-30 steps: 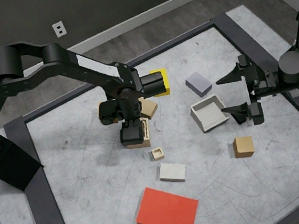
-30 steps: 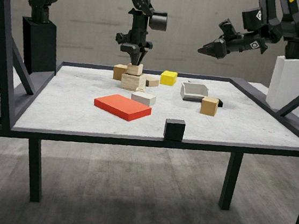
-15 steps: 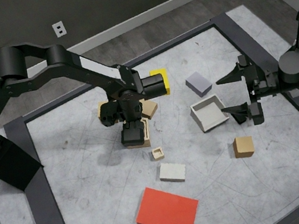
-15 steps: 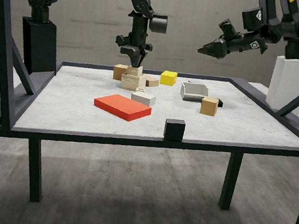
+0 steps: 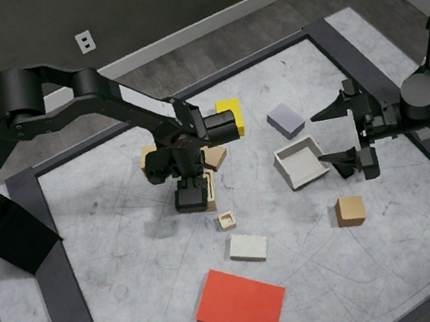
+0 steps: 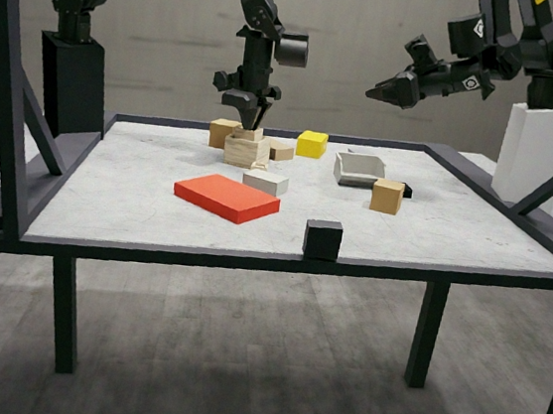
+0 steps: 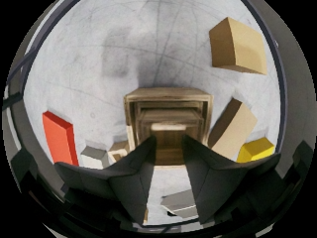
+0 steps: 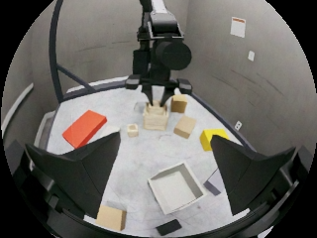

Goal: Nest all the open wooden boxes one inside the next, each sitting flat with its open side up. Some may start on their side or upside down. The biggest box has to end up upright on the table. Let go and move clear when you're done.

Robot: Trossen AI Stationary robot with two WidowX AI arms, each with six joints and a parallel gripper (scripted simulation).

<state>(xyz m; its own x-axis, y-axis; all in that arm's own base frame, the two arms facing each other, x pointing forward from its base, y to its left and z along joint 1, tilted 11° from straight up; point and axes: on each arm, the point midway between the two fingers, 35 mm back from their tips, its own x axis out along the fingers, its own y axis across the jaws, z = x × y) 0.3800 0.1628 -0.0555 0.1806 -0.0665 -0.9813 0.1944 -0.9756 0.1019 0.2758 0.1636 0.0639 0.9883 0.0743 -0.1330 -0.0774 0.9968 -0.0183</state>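
Now: left hand 160 mm past the white block, 80 mm above it and 70 mm to the left of it. Round my left hand: red slab 260 mm behind, 90 mm below, 10 mm to the right; tan block 100 mm ahead, 90 mm below, 50 mm to the right; white tray 250 mm to the right, 70 mm below, 10 mm behind.
The white tray lies 19 cm below my right hand, 5 cm ahead of it and 2 cm to the left of it. From my right hand the other things lie so: black block 21 cm below, 7 cm to the right, 2 cm ahead; grey block 20 cm below, 18 cm ahead, 1 cm to the left; white block 20 cm to the left, 20 cm below, 9 cm behind.
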